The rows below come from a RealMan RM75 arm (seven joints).
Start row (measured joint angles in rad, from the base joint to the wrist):
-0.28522 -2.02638 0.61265 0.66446 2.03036 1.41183 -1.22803
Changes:
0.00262 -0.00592 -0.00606 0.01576 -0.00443 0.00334 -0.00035
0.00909 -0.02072 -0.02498 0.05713 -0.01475 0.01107 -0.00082
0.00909 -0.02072 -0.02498 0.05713 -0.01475 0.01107 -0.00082
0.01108 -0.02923 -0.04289 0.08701 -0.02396 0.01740 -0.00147
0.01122 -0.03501 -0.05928 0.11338 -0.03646 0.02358 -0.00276
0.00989 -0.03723 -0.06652 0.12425 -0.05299 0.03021 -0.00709
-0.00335 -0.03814 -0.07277 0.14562 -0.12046 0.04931 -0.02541
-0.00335 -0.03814 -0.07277 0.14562 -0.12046 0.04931 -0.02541
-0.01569 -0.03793 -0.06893 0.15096 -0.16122 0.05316 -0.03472
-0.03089 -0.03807 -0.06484 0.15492 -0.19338 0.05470 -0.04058
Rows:
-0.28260 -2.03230 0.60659 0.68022 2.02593 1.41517 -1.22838
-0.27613 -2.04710 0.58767 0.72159 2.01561 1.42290 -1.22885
-0.27613 -2.04710 0.58767 0.72159 2.01561 1.42290 -1.22885
-0.27414 -2.05561 0.56976 0.75147 2.00640 1.42923 -1.22950
-0.27400 -2.06139 0.55337 0.77784 1.99390 1.43541 -1.23079
-0.27533 -2.06361 0.54613 0.78871 1.97737 1.44204 -1.23512
-0.28857 -2.06452 0.53988 0.81008 1.90990 1.46114 -1.25344
-0.28857 -2.06452 0.53988 0.81008 1.90990 1.46114 -1.25344
-0.30091 -2.06431 0.54372 0.81542 1.86914 1.46499 -1.26275
-0.31611 -2.06445 0.54781 0.81938 1.83698 1.46653 -1.26861

